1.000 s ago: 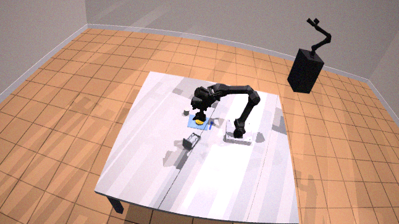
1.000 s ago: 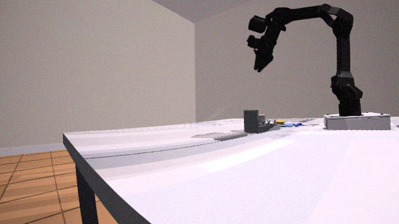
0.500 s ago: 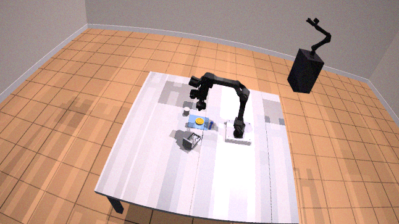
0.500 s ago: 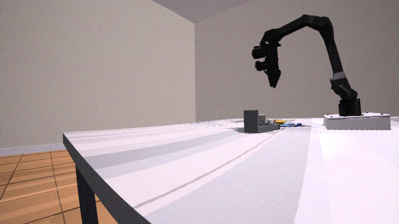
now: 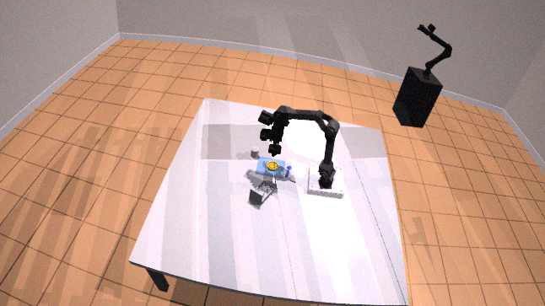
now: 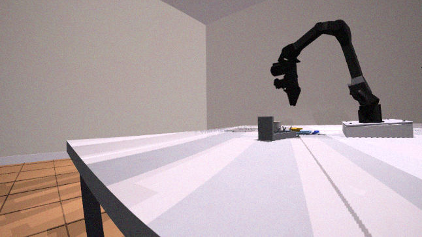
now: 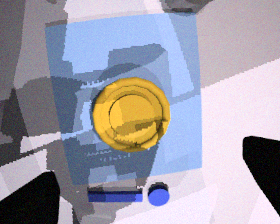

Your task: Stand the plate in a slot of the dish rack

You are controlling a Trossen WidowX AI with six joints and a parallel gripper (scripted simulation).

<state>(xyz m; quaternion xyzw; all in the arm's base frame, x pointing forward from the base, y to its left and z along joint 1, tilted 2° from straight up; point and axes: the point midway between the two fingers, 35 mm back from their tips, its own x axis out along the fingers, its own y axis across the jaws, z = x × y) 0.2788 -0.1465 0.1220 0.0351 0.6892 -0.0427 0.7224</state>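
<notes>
Now: the yellow plate 1 cm behind my gripper tip and 11 cm below it. The rest, counted from my gripper tip: small pale cup: 9 cm ahead, 9 cm to the right, 10 cm below; then blue spoon: 10 cm behind, 2 cm to the left, 12 cm below; then light blue mat: 12 cm below.
</notes>
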